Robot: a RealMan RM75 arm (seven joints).
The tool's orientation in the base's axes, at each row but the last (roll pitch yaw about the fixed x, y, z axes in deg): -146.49, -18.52, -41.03; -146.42, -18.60, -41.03; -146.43, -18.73, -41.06; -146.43, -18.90, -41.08; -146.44, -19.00, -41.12; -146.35, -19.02, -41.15; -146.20, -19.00, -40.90; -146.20, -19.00, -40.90; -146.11, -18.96, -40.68; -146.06, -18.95, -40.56; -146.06, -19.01, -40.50
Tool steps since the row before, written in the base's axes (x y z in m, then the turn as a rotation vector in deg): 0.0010, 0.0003, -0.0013, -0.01, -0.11, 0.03; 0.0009, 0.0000, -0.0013, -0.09, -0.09, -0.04; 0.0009, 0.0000, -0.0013, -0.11, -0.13, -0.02; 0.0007, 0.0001, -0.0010, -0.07, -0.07, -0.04; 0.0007, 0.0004, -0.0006, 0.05, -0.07, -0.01; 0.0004, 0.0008, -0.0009, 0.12, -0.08, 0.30; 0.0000, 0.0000, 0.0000, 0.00, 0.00, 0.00; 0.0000, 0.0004, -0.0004, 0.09, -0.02, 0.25; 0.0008, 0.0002, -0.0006, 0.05, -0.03, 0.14; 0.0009, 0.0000, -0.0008, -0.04, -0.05, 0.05; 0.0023, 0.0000, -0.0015, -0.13, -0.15, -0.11
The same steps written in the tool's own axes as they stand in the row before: 0.0001, 0.0000, 0.0017, 0.07, 0.07, -0.06; 0.0002, 0.0003, 0.0015, -0.02, 0.13, -0.04; 0.0002, 0.0003, 0.0015, 0.00, 0.15, -0.08; 0.0001, 0.0002, 0.0012, -0.02, 0.10, -0.02; 0.0001, -0.0003, 0.0010, 0.08, 0.04, 0.02; -0.0005, -0.0003, 0.0011, 0.23, -0.15, -0.19; 0.0000, 0.0000, 0.0000, 0.00, 0.00, 0.00; -0.0004, -0.0001, 0.0004, 0.16, -0.15, -0.15; 0.0003, -0.0002, 0.0010, 0.10, -0.07, -0.09; 0.0004, 0.0001, 0.0011, 0.02, 0.03, -0.07; 0.0012, -0.0001, 0.0025, -0.04, 0.22, -0.02
